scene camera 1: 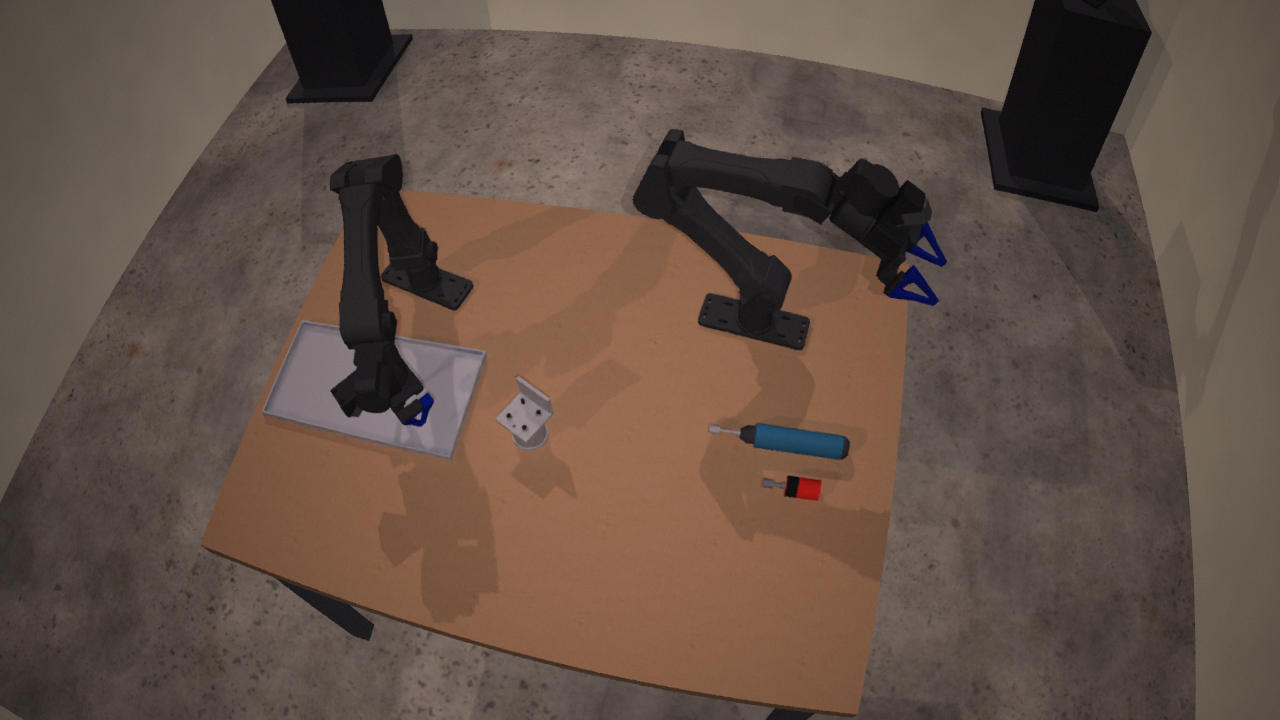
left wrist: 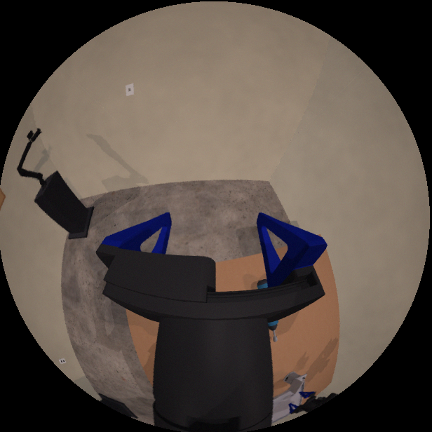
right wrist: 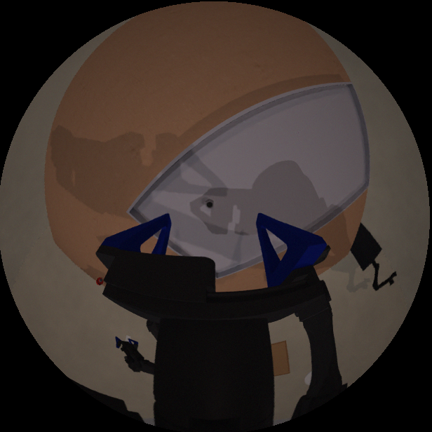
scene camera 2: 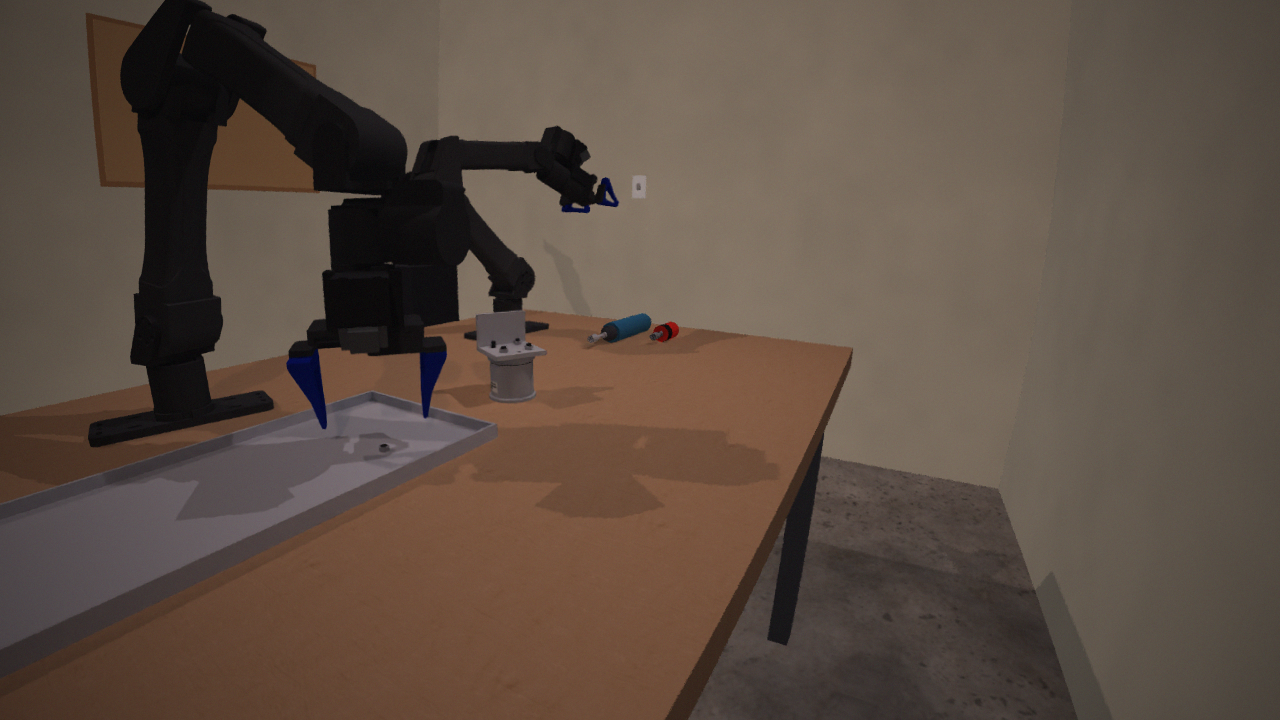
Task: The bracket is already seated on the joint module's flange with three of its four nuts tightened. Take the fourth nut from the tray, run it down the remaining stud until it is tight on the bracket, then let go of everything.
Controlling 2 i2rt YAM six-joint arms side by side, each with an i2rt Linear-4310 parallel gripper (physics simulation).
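Seen in the pictures: left gripper, between the fingertips: [scene camera 1: 940,283] [scene camera 2: 603,207]; right gripper, between the fingertips: [scene camera 1: 408,405] [scene camera 2: 376,421]; left arm's base, origin of its link: [scene camera 1: 754,322]; right arm's base, origin of its link: [scene camera 1: 426,282] [scene camera 2: 186,419].
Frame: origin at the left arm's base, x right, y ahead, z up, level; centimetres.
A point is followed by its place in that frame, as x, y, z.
Observation:
The fourth nut [scene camera 2: 384,447] @(52.7, 37.2, 0.9) [right wrist: 209,204] lies on the floor of the grey tray [scene camera 1: 304,420] @(74.1, 44.8, 0.3) [scene camera 2: 268,553] @(67.6, 45.1, 0.1) [right wrist: 300,135]; in scene camera 1 it cannot be made out. My right gripper [scene camera 2: 375,422] @(52.8, 36.4, 3.5) [right wrist: 213,217] is open, fingers pointing down, a little above the tray, with the nut below and between its fingertips in the right wrist view. The L-shaped bracket [scene camera 1: 524,417] @(30.6, 33.4, 6.6) [scene camera 2: 501,330] @(29.9, 30.4, 8.5) sits on the round joint module [scene camera 1: 532,439] @(28.9, 35.3, 3.2) [scene camera 2: 512,380] @(32.7, 35.2, 3.0), with small dark nuts or studs on its plate. My left gripper [scene camera 1: 939,282] @(-29.9, 3.4, 28.2) [scene camera 2: 602,208] @(-29.9, 3.4, 28.2) [left wrist: 213,216] is open and empty, high beyond the table's right edge.
A blue driver [scene camera 1: 799,441] @(-13.4, 23.4, 3.8) [scene camera 2: 629,327] @(-10.5, 24.8, 2.6) lies on the table [scene camera 1: 626,555] @(8.2, 49.1, 0.0) [scene camera 2: 626,429] @(31.6, 52.2, 0.0), right of the bracket. A shorter red and black driver [scene camera 1: 803,488] @(-16.1, 31.3, 3.2) [scene camera 2: 665,332] @(-13.3, 31.9, 2.1) lies beside it. The tray has a low raised rim. Dark pedestals [scene camera 1: 1065,98] [left wrist: 62,204] stand on the floor.

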